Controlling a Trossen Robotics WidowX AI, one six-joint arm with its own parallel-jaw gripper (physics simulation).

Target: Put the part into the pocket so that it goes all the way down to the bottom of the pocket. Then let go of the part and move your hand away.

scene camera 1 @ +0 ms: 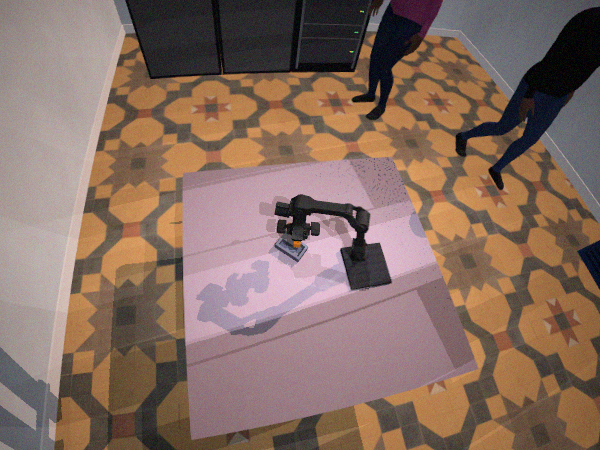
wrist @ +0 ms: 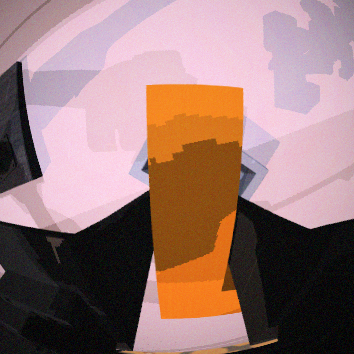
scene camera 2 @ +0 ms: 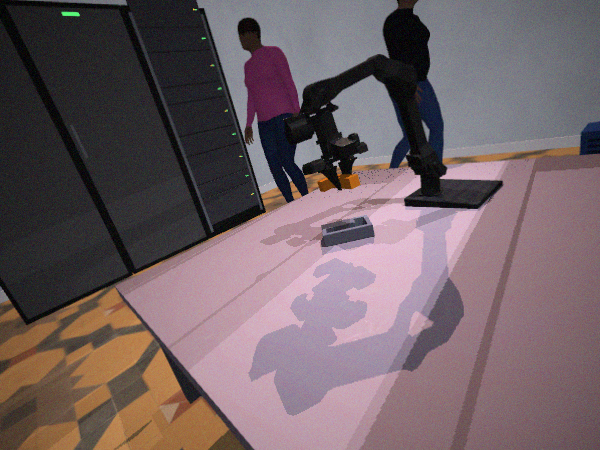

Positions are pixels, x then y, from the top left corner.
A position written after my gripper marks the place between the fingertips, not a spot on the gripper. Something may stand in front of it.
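Orange part [wrist: 194,131] carried by my gripper [scene camera 2: 345,188]. Orange part touches nothing else.
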